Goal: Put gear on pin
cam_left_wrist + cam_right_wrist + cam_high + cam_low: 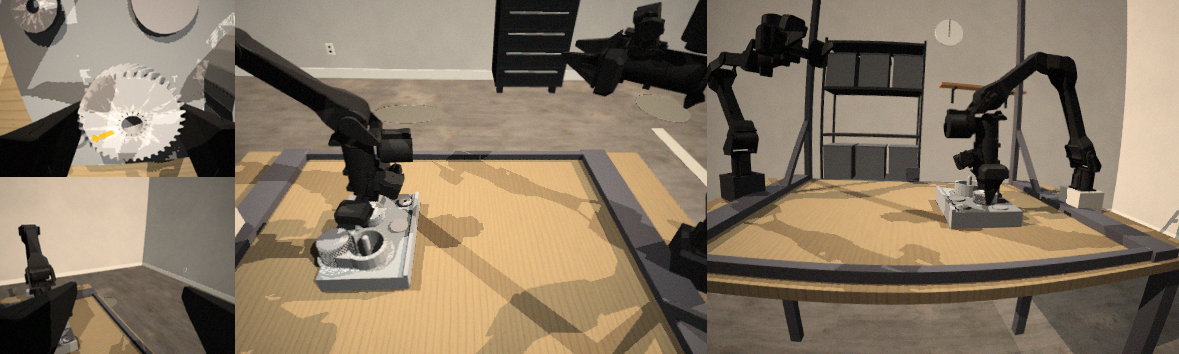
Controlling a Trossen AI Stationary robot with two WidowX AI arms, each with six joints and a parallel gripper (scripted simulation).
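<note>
Right now the flat round disc is 7 cm to the right of my left hand, 4 cm below it and 2 cm behind it. From my left hand the other things lie so: loose gear (2 cm below).
</note>
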